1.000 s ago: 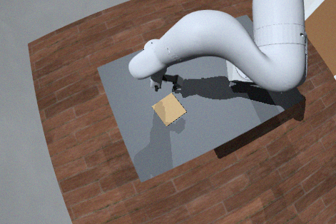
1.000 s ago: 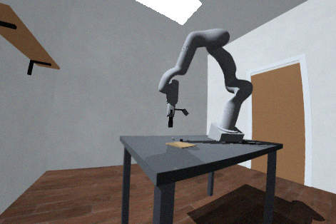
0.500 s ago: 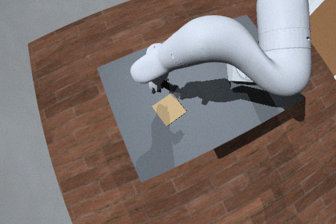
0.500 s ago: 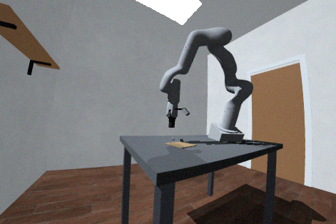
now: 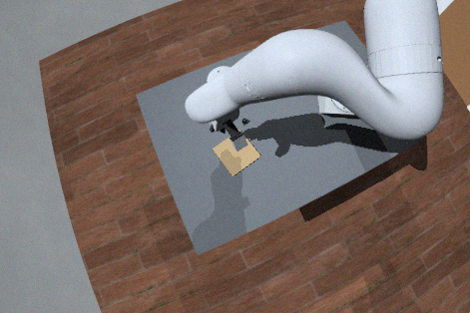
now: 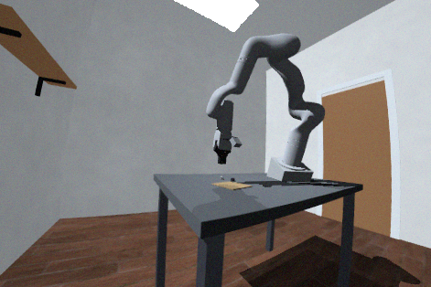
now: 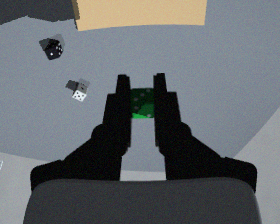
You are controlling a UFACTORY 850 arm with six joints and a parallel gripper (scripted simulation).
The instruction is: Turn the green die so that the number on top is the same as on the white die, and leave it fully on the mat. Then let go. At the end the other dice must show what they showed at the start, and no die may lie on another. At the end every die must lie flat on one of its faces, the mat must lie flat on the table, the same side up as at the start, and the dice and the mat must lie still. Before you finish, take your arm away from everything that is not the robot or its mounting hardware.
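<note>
Now: hand 20 mm past the mat, 80 mm to the right of it and 120 mm above it. Also, from my hand: green die 10 mm to the right, 10 mm below; then black die 100 mm behind, 30 mm to the right, 110 mm below; then white die 70 mm behind, 100 mm to the right, 110 mm below.
</note>
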